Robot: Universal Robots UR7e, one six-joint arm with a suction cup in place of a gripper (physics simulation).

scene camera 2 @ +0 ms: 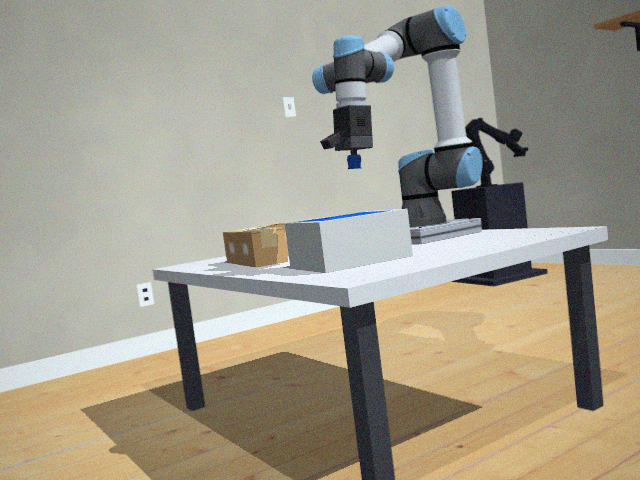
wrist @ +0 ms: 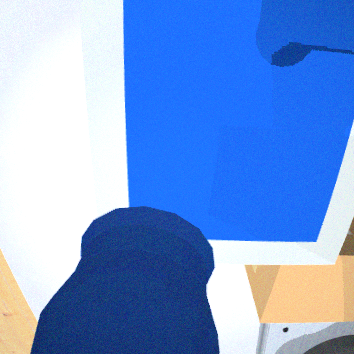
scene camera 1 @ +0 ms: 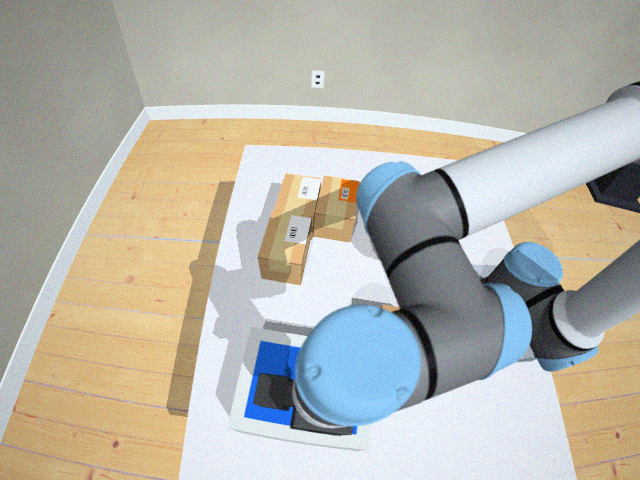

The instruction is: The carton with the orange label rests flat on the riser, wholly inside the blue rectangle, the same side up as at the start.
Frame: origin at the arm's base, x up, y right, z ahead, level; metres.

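Seen in the pictures: hand, its tool point: [scene camera 2: 354, 168] [wrist: 145, 262]; arm's base, origin of its link: [scene camera 2: 423, 224].
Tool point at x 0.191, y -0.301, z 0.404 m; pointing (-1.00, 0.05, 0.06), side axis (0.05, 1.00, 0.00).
Offsets run from my tool point to a thing's top centre.
The carton with the orange label {dx -0.134, dy +0.544, dz +0.015 m} [scene camera 1: 334, 209] sits flat on the table, close against the right side of white-labelled cartons. Its orange label faces up, partly behind the arm. It cannot be told for certain in the second scene view. The riser {dx -0.116, dy +0.047, dz +0.018 m} [scene camera 1: 268, 427] [scene camera 2: 367, 242] [wrist: 102, 125] is a pale block with the blue rectangle [scene camera 1: 273, 356] [scene camera 2: 356, 214] [wrist: 190, 125] on top. No carton shows on the visible part. My gripper [scene camera 2: 354, 163] [wrist: 147, 240], a blue suction cup, hangs high above the riser's area with nothing on it. The wrist hides it in the first scene view.
Two white-labelled cartons {dx -0.134, dy +0.532, dz +0.119 m} [scene camera 1: 305, 193] {dx -0.134, dy +0.390, dz +0.124 m} [scene camera 1: 284, 253] stand end to end behind the riser. Another brown carton {dx -0.135, dy +0.178, dz -0.162 m} [wrist: 310, 292] lies between the riser and the arm's base plate [scene camera 2: 449, 230]. The white table [scene camera 1: 413, 444] [scene camera 2: 248, 280] has its edge near the riser.
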